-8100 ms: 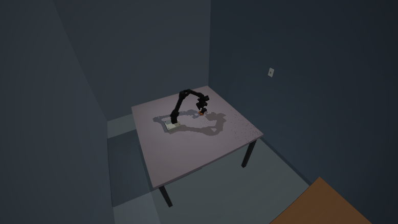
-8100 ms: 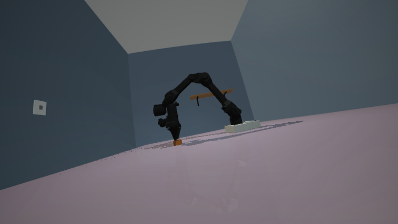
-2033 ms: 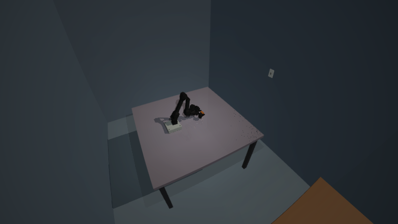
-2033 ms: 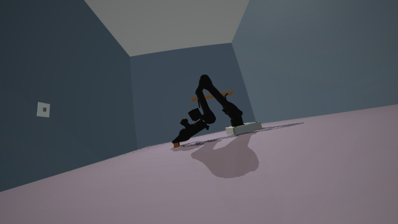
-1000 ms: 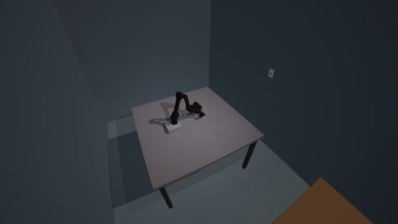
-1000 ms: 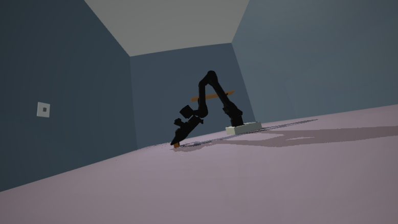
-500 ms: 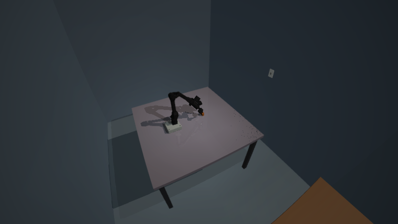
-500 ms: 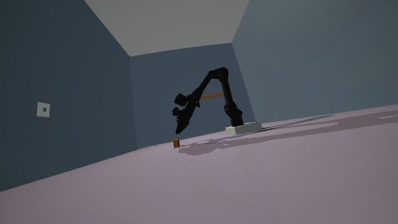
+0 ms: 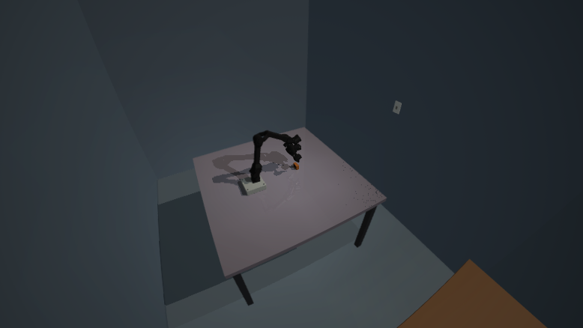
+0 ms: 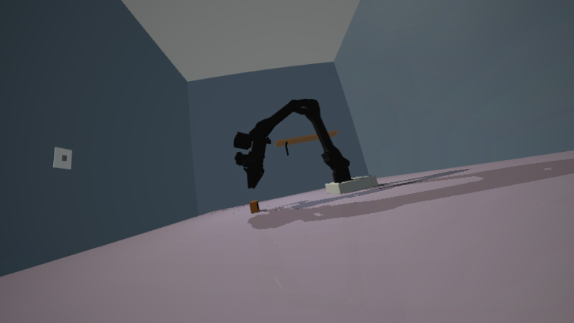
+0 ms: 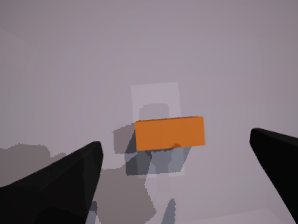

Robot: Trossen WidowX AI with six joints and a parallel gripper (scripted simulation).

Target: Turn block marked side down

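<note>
Now: gripper tip 7 cm above the orange block and 1 cm past it.
</note>
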